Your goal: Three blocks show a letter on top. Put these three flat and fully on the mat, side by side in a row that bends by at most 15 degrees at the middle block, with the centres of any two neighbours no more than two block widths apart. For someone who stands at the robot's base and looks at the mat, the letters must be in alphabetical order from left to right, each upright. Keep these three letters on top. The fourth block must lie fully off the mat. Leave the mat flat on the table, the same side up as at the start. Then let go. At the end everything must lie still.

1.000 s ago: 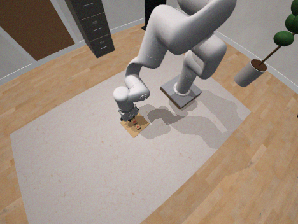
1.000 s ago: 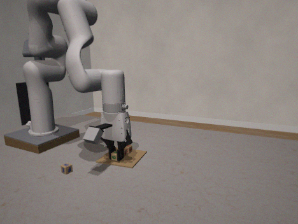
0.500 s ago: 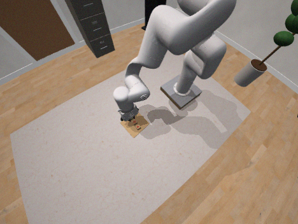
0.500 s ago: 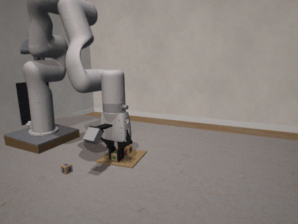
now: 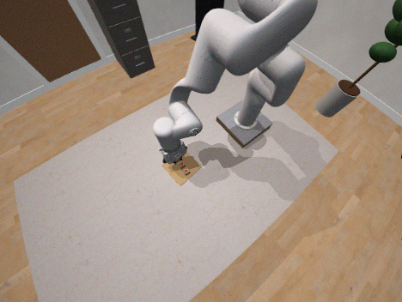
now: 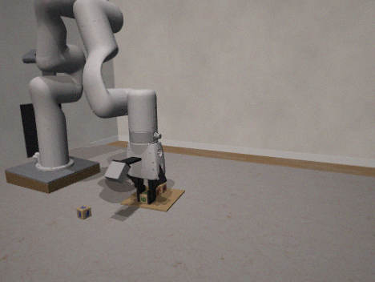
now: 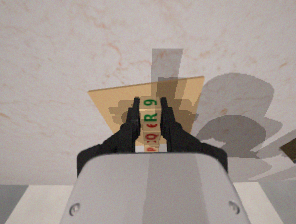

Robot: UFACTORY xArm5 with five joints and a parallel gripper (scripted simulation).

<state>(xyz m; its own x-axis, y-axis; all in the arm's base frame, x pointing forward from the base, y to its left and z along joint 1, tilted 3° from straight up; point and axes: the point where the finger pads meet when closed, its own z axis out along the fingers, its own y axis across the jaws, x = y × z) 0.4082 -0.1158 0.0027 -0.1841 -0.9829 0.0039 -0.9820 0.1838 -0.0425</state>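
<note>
My gripper is now 1 cm short of the tan mat, 4 cm to the right of it and 2 cm above it. Also, from my hand: blue-lettered block: 12 cm behind, 11 cm to the right, 1 cm below.
</note>
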